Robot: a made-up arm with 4 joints.
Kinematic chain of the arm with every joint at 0, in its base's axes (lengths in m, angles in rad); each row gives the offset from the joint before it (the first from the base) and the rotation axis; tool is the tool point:
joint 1: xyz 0 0 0.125 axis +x
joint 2: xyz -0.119 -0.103 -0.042 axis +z
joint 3: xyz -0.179 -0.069 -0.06 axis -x
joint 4: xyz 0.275 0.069 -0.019 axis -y
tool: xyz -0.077 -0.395 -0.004
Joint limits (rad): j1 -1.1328..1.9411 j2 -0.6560..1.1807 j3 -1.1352..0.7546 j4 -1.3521..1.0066
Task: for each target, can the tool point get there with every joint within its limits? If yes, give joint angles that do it. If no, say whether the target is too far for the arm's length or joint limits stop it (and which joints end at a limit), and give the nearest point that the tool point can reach.
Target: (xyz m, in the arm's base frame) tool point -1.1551 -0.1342 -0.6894
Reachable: no: too far | nearest point -0.3423 -0.0737 -0.3225 | short by 0.894 m
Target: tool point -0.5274 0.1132 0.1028
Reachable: no: joint limits stop it (at a limit: joint 1, joint 2) | nearest point -0.3451 0.2406 -0.2405 | short by 0.409 m
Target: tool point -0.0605 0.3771 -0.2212
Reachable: yes | joints 1.5461 0.1269 -0.8594 0.4501
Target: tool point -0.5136 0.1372 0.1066
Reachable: no: joint limits stop it (at a limit: joint 1, joint 2) | nearest point -0.3434 0.2897 -0.2191 | short by 0.398 m
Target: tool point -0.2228 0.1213 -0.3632
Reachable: yes | joints 1.5225 -0.3218 -0.1322 -0.3044
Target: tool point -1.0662 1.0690 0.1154
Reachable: no: too far | nearest point -0.2733 0.4510 -0.0596 | short by 1.020 m
